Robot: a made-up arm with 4 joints.
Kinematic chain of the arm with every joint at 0, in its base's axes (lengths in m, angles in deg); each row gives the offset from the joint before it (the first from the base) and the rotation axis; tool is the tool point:
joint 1: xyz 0 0 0.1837 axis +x
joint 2: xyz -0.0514 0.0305 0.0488 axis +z
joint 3: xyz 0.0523 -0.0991 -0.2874 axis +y
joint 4: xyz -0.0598 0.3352 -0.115 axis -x
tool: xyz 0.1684 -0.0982 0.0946
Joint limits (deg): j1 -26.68..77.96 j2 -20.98..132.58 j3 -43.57..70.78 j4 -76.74..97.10
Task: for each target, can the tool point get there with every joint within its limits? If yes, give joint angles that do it. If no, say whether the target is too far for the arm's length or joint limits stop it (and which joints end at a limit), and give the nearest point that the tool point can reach.
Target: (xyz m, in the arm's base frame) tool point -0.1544 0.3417 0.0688
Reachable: yes | joints 19.07 57.93 1.24 40.40
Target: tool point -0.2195 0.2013 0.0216
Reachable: yes | joints 14.88 104.08 -28.96 -2.92
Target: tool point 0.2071 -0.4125 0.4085
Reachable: no: joint limits stop it (at a limit: joint 1, joint 2, joint 3) | nearest point 0.1742 -0.0619 -0.0535 | short by 0.581 m
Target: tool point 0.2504 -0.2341 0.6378
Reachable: no: joint limits stop it (at a limit: joint 1, joint 3) | nearest point 0.1519 0.2116 0.4210 | short by 0.505 m
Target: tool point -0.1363 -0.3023 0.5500
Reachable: no: joint limits stop it (at a limit: joint 1, joint 3) | nearest point -0.1328 0.2044 0.4308 | short by 0.520 m
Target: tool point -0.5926 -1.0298 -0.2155
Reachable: no: too far | nearest point -0.3442 -0.2973 -0.0595 | short by 0.789 m
